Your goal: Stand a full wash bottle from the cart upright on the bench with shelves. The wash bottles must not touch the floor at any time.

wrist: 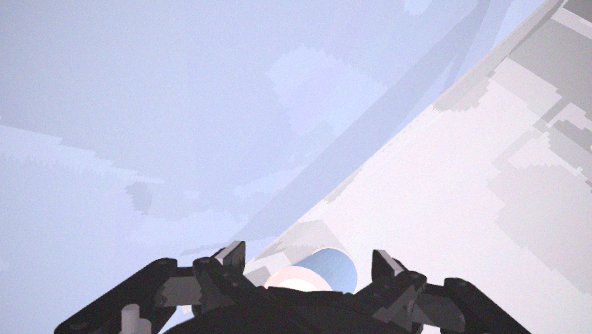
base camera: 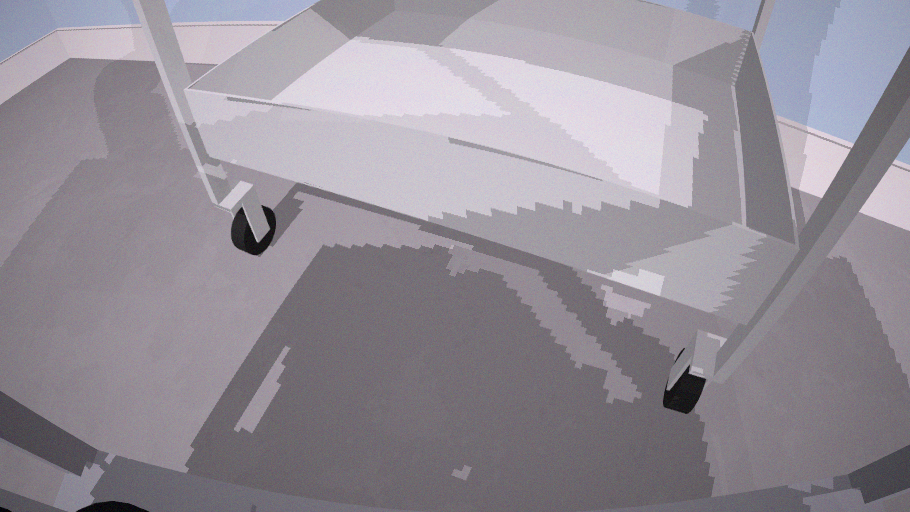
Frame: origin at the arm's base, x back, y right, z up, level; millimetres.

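Seen in the pictures: gripper, fingertip midpoint: (wrist: 307, 259).
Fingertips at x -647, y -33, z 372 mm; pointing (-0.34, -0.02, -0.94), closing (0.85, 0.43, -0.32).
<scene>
Pixels of each thing's top centre, then the offset from my fingertips to it. "spot": a spot on its surface instead. Level surfaces: height alone.
- bottle with a blue body, surface spot: (wrist: 336, 269) spot: dx +16, dy -7, dz -39 mm
- black caster, surface spot: (base camera: 253, 230) spot: dx +242, dy -181, dz -732 mm
- pale flat surface, surface height: dz -106 mm
In the wrist view a bottle with a blue body (wrist: 336, 269) and a pale pinkish-white part shows at the bottom, partly hidden by the gripper's dark body. How full it is cannot be told. My gripper (wrist: 307, 259) is open, with one finger on each side of the bottle in that view. Nothing is clamped between the fingers. The cart (base camera: 167, 70), pale grey with a lower tray and black wheels, stands in front of the base. Its upper part is out of the base view. The bench with shelves cannot be made out.
A black caster (base camera: 253, 230) is at the cart's left leg and another caster (base camera: 684, 388) is at its right leg. A low pale skirting (base camera: 114, 43) and a blue wall lie behind the cart. A pale flat surface (wrist: 425, 210) fills the wrist view's right side, beside a bluish area.
</scene>
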